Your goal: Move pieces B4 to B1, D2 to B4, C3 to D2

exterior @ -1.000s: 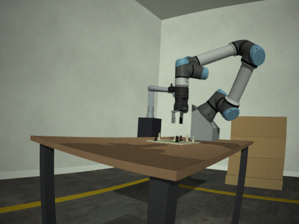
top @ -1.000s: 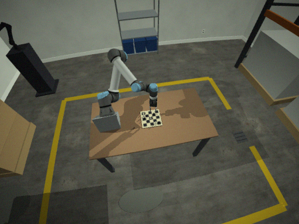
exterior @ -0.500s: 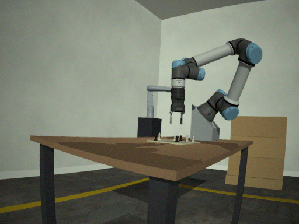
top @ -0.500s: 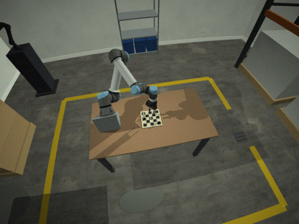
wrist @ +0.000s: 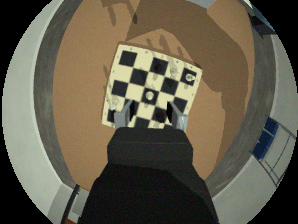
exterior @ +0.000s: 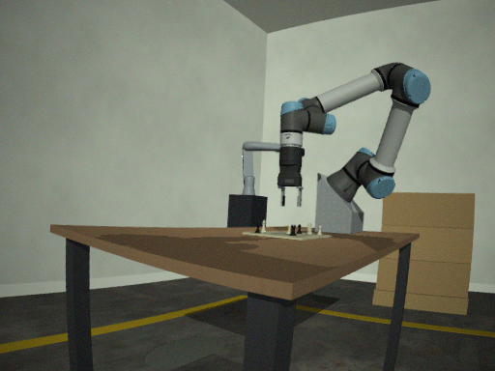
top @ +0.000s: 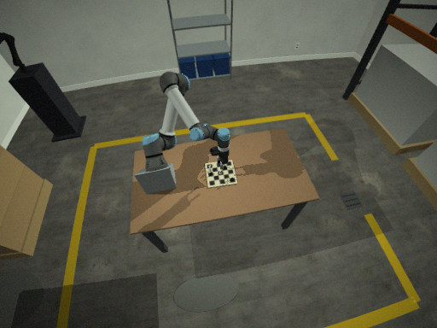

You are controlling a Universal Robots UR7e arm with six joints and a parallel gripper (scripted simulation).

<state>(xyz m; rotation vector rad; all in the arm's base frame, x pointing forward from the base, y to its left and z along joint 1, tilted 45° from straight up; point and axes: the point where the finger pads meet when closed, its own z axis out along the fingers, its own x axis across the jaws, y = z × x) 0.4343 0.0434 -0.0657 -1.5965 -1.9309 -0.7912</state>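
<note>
My hand is 110 mm above the chessboard. Also, from my hand: black piece (90 mm below, 40 mm to the left, 40 mm ahead); white piece (90 mm below, 70 mm behind, 40 mm to the left).
</note>
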